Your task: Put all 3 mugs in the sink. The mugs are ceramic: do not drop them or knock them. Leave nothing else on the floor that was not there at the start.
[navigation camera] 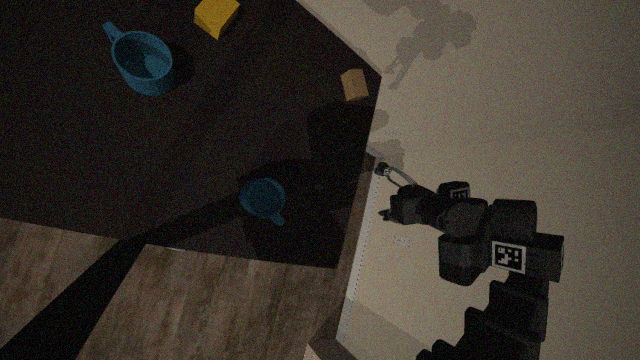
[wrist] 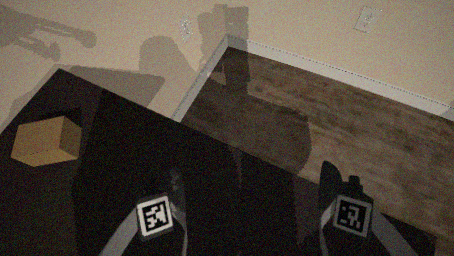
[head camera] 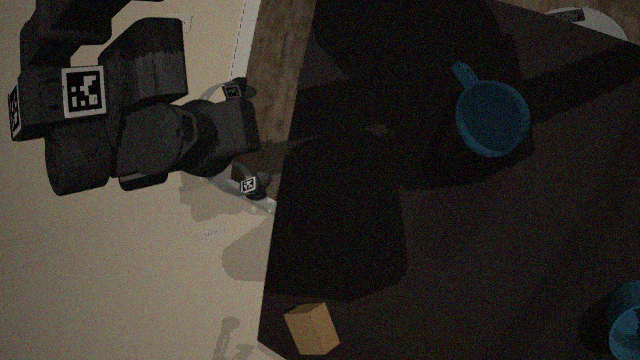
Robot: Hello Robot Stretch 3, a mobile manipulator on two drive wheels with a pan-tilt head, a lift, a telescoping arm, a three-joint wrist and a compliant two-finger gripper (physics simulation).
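Frame: origin at the robot's base, x ahead, y left, z up, level; metres.
Seen in the pictures: gripper, fingertip midpoint: [navigation camera: 381, 190].
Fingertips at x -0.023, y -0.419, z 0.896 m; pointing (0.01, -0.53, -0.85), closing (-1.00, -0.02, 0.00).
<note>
A point is followed by its place in that frame.
A blue mug [head camera: 492, 120] {z 0.727, x 0.003, y -0.159 m} [navigation camera: 262, 197] {z 0.728, x -0.007, y -0.159 m} stands upright on the dark table top [head camera: 475, 260] {z 0.720, x 0.196, y -0.211 m} [navigation camera: 210, 130] {z 0.720, x 0.168, y -0.057 m} [wrist: 40, 200], in the shadowed part. A second blue mug [head camera: 624, 327] {z 0.728, x 0.315, y 0.036 m} [navigation camera: 142, 62] {z 0.728, x 0.309, y 0.061 m} stands upright farther along the table; the head view cuts it off at the lower right. A third mug and the sink do not show. My gripper [head camera: 253, 140] {z 0.896, x -0.023, y -0.419 m} [navigation camera: 384, 192] {z 0.896, x -0.023, y -0.419 m} [wrist: 249, 182] {z 0.896, x -0.023, y -0.419 m} is open with nothing between its fingers. It is beside the table's edge in the head and navigation views, apart from both mugs.
An orange-tan block [head camera: 312, 330] {z 0.770, x 0.309, y -0.494 m} [navigation camera: 355, 85] {z 0.770, x 0.310, y -0.494 m} [wrist: 45, 142] lies near the table's corner. A yellow block [navigation camera: 216, 17] {z 0.765, x 0.417, y -0.086 m} is near the second mug. A wall [head camera: 125, 280] {z 0.818, x 0.266, y -1.109 m} [navigation camera: 550, 125] {z 1.148, x 0.140, y -1.389 m} [wrist: 300, 25] is beside the table. A pale round object [head camera: 607, 25] {z 0.159, x -0.199, y 0.119 m} shows beyond the table edge.
</note>
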